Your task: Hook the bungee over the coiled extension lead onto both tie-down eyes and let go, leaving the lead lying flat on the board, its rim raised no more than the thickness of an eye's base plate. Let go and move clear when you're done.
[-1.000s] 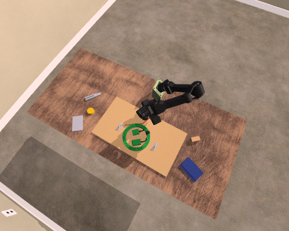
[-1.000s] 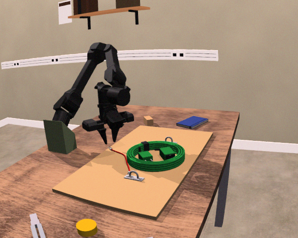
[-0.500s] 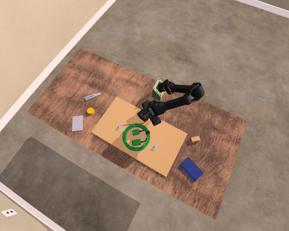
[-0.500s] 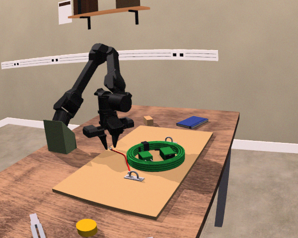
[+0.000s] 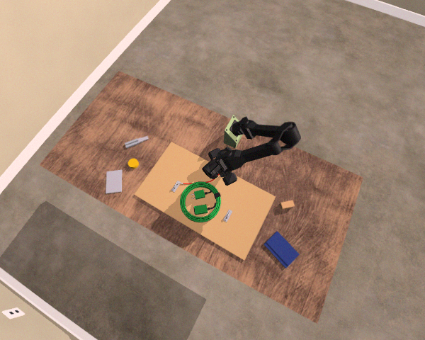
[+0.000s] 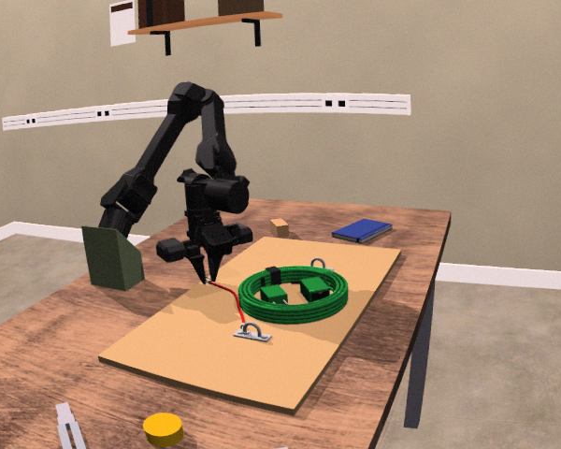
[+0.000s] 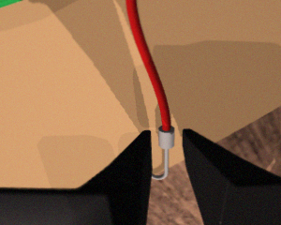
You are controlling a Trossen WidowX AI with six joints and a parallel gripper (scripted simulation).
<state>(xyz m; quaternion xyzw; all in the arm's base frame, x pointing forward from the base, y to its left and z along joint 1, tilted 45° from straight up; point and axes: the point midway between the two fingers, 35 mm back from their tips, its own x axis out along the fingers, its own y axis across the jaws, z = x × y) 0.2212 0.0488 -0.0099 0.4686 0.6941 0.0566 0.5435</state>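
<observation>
The extension lead lies 18 cm ahead of my hand, 3 cm to the right of it and 2 cm below it. From my hand the other things lie so: wooden block 2 cm ahead, 36 cm to the left, 3 cm below; then yellow disc 15 cm ahead, 44 cm to the right, 4 cm below; then grey tool 3 cm ahead, 49 cm to the right, 4 cm below.
</observation>
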